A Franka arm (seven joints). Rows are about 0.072 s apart.
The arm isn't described. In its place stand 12 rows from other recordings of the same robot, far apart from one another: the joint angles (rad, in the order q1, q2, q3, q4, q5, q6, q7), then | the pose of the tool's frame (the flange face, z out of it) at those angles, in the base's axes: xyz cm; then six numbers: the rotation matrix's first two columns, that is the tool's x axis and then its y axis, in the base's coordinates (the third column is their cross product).
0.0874, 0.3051, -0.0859, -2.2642, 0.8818, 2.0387, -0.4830 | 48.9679 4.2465 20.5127 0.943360 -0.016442 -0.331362 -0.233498 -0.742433 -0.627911
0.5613, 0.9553, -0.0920, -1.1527, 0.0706, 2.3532, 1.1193 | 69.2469 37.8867 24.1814 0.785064 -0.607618 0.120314 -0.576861 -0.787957 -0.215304
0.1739, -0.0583, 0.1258, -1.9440, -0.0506, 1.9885, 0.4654 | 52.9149 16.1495 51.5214 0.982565 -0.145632 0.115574 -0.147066 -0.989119 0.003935
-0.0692, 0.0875, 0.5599, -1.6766, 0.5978, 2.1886, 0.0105 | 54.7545 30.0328 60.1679 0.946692 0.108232 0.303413 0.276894 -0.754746 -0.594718
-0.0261, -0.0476, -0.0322, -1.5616, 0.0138, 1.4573, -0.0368 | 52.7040 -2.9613 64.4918 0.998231 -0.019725 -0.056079 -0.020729 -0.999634 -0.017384
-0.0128, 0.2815, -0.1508, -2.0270, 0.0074, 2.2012, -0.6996 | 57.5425 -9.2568 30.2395 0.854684 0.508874 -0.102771 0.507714 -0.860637 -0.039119
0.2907, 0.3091, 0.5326, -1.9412, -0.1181, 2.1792, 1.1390 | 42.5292 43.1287 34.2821 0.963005 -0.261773 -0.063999 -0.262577 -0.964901 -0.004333
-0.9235, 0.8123, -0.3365, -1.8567, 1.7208, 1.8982, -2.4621 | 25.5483 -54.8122 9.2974 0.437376 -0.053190 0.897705 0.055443 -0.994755 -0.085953
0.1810, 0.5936, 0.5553, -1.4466, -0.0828, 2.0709, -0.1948 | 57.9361 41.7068 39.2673 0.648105 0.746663 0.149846 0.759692 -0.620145 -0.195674
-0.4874, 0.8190, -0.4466, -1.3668, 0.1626, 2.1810, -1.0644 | 50.2944 -54.3918 26.7006 0.977783 0.167600 -0.125902 0.185478 -0.971574 0.147111
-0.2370, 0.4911, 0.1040, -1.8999, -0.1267, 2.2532, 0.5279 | 61.0602 -8.7798 23.1620 0.828009 -0.552225 -0.097208 -0.543870 -0.833147 0.100353
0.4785, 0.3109, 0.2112, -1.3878, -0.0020, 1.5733, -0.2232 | 50.5154 39.1985 52.8025 0.609420 0.786298 -0.101697 0.781944 -0.617273 -0.086813
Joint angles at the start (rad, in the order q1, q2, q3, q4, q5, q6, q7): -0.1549, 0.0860, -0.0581, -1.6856, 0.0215, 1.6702, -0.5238
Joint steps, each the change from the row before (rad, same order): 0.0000, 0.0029, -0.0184, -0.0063, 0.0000, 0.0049, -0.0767; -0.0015, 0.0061, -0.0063, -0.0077, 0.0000, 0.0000, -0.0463; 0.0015, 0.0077, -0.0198, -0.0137, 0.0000, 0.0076, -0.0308; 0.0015, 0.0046, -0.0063, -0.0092, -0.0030, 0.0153, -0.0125; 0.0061, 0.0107, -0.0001, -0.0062, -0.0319, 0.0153, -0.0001; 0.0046, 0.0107, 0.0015, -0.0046, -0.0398, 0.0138, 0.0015; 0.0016, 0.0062, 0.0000, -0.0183, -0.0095, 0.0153, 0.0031
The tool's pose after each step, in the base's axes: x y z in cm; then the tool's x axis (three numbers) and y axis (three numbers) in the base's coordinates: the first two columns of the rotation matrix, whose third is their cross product. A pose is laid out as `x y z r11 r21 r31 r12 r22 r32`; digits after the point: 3 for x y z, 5 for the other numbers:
56.455 -12.935 52.553 0.92997 0.35910 -0.07879 0.35404 -0.93251 -0.07122
56.379 -13.362 51.843 0.91460 0.39489 -0.08698 0.38846 -0.91780 -0.08212
56.187 -14.360 50.825 0.90859 0.40636 -0.09663 0.39849 -0.91264 -0.09105
56.244 -14.677 50.246 0.90535 0.41347 -0.09688 0.40600 -0.90962 -0.08807
56.520 -14.682 49.452 0.89820 0.42334 -0.11841 0.41849 -0.90593 -0.06444
56.781 -14.743 48.732 0.88974 0.43294 -0.14463 0.43263 -0.90088 -0.03526
56.778 -14.726 47.639 0.88711 0.43376 -0.15775 0.43420 -0.90019 -0.03347

